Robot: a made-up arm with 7 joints.
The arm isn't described. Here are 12 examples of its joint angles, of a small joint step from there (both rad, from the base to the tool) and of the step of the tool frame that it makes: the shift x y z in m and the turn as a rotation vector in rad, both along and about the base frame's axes.
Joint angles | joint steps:
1: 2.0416 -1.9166 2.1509 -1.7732 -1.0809 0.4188 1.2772 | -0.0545 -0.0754 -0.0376 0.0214 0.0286 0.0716 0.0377
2: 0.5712 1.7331 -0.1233 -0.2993 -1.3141 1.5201 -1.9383 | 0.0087 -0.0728 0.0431 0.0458 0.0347 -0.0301 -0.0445
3: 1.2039 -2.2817 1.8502 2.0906 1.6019 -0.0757 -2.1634 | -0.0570 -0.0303 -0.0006 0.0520 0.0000 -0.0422 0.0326
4: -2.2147 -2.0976 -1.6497 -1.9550 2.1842 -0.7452 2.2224 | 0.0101 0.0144 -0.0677 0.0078 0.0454 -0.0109 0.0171
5: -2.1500 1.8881 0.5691 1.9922 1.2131 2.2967 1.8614 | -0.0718 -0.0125 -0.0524 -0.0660 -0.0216 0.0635 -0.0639
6: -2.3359 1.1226 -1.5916 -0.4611 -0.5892 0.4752 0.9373 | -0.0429 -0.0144 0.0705 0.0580 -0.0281 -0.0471 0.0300
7: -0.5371 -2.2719 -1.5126 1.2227 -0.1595 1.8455 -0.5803 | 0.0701 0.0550 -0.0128 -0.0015 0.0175 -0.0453 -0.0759
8: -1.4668 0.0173 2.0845 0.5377 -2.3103 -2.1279 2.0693 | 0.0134 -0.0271 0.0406 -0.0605 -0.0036 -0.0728 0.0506
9: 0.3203 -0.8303 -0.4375 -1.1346 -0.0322 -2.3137 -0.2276 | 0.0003 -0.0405 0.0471 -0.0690 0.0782 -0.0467 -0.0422
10: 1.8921 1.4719 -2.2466 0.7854 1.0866 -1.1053 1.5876 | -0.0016 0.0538 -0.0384 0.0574 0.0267 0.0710 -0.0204
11: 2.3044 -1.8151 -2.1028 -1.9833 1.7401 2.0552 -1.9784 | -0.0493 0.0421 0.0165 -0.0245 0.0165 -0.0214 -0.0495
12: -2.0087 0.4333 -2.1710 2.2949 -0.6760 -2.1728 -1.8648 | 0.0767 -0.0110 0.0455 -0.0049 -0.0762 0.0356 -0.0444
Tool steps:
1: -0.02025 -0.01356 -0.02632 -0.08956 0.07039 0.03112
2: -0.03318 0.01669 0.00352 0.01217 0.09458 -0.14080
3: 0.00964 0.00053 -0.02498 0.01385 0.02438 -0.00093
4: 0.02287 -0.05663 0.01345 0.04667 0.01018 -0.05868
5: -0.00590 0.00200 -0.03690 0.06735 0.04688 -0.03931
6: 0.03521 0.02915 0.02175 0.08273 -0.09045 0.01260
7: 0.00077 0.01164 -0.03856 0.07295 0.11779 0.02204
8: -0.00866 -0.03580 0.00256 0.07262 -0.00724 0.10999
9: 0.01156 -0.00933 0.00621 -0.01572 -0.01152 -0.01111
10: 0.01685 0.05877 -0.01721 0.07732 -0.01552 -0.02331
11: 0.01190 -0.02575 -0.00976 0.00005 0.02720 -0.02667
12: 0.03323 0.02518 -0.01187 0.02341 -0.00660 -0.07811
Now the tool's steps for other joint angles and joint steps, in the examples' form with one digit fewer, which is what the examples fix.
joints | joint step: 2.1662 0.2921 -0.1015 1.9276 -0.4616 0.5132 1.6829 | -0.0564 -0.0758 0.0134 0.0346 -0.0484 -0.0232 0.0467
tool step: 0.0154 -0.0027 0.0396 -0.0226 0.1436 -0.0185
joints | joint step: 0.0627 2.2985 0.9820 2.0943 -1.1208 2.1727 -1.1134 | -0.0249 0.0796 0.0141 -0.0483 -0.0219 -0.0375 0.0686
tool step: 0.0386 -0.0068 0.0126 -0.0193 0.1008 0.1193
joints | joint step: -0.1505 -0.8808 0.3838 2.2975 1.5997 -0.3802 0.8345 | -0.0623 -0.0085 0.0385 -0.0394 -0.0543 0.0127 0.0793
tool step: -0.0232 0.0615 0.0134 -0.1805 -0.0482 0.0220
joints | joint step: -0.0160 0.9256 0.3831 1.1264 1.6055 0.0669 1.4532 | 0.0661 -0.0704 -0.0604 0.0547 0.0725 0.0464 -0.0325
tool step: -0.0318 0.0163 0.0126 -0.0704 0.0342 -0.0816
